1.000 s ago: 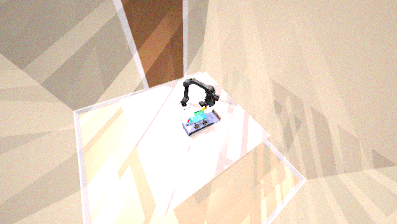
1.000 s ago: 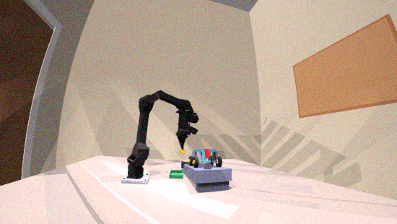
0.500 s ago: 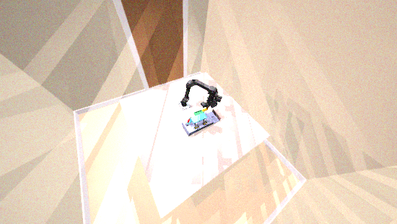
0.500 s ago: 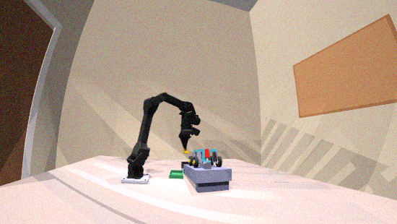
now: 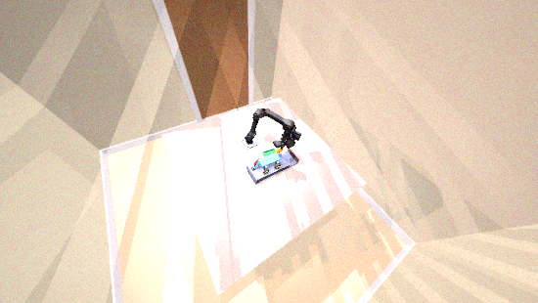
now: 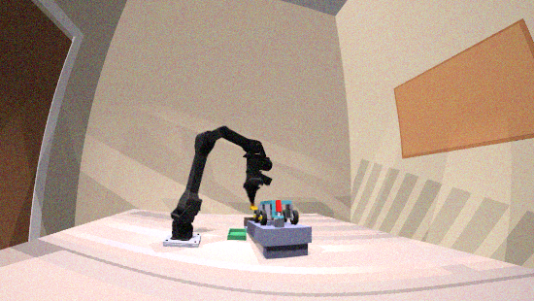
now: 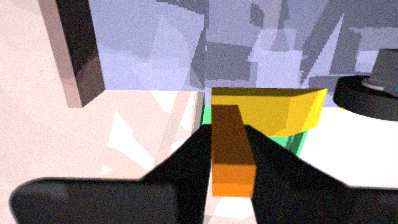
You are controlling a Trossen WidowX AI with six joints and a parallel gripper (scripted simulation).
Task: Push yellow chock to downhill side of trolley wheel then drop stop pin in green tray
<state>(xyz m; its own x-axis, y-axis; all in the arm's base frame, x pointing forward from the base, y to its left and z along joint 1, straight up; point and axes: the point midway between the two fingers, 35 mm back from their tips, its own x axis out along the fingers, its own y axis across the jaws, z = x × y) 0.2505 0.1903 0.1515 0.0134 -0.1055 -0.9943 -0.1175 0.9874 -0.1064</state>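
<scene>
My gripper tip is 27 cm to the left of the red-headed stop pin and 7 cm short of it. Round my gripper tip: green tray 14 cm below, 6 cm to the right, 6 cm behind; dark ramp 14 cm below, 5 cm to the left, 5 cm ahead; yellow chock 2 cm to the right, 1 cm below.
</scene>
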